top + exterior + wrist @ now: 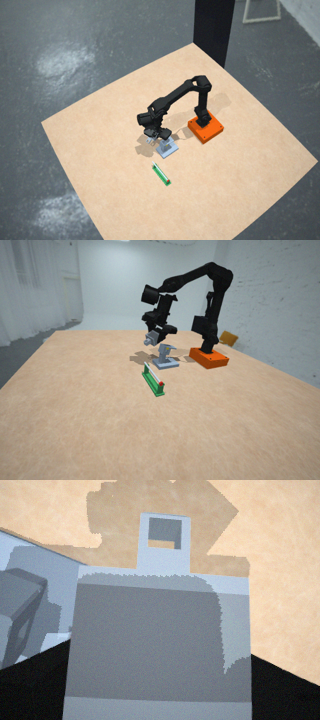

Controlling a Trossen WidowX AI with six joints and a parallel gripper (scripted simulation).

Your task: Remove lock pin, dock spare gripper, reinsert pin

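Right now my gripper tip is 19 cm to the right of the green cradle, 9 cm short of it and 7 cm above it. The rest, counted from my gripper tip: spare gripper (1 cm above); then mount (8 cm to the left, 5 cm below, 3 cm behind).
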